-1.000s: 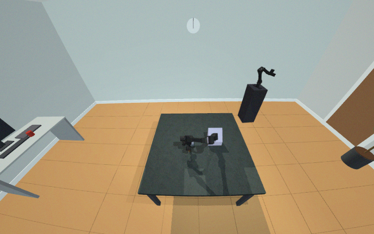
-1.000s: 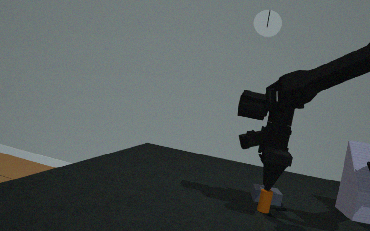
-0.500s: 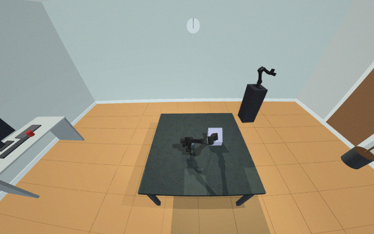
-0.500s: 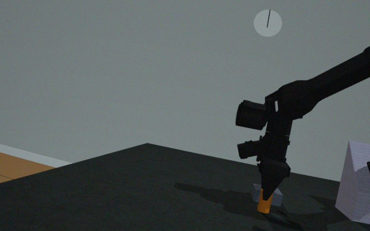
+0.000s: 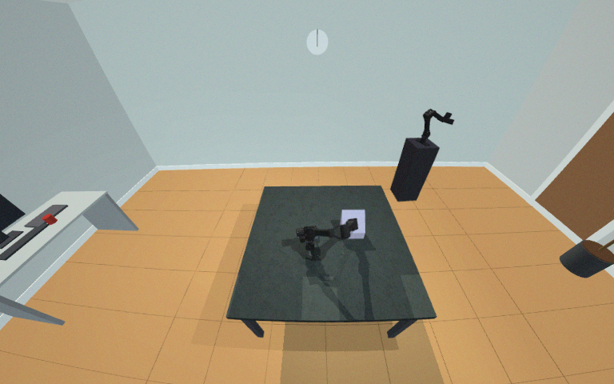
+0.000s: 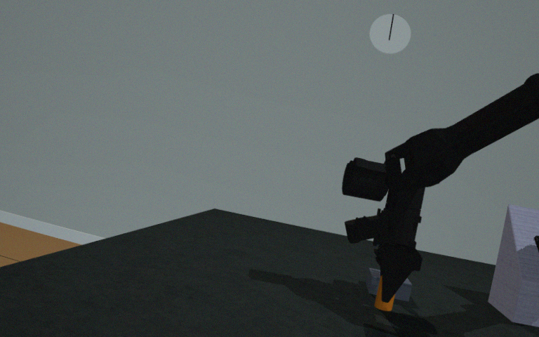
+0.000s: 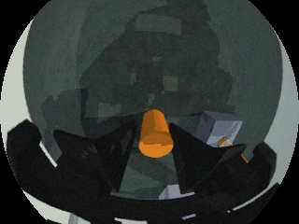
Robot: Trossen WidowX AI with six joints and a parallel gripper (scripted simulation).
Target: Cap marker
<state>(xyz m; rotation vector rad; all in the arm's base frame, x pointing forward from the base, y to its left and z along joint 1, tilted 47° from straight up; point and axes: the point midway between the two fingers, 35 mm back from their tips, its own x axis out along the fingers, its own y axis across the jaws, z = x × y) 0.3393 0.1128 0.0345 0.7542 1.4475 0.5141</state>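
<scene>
Right now my gripper tip is 110 mm to the left of the grey holder block and 30 mm past it. Round my gripper tip: marker cap: 10 mm above.
</scene>
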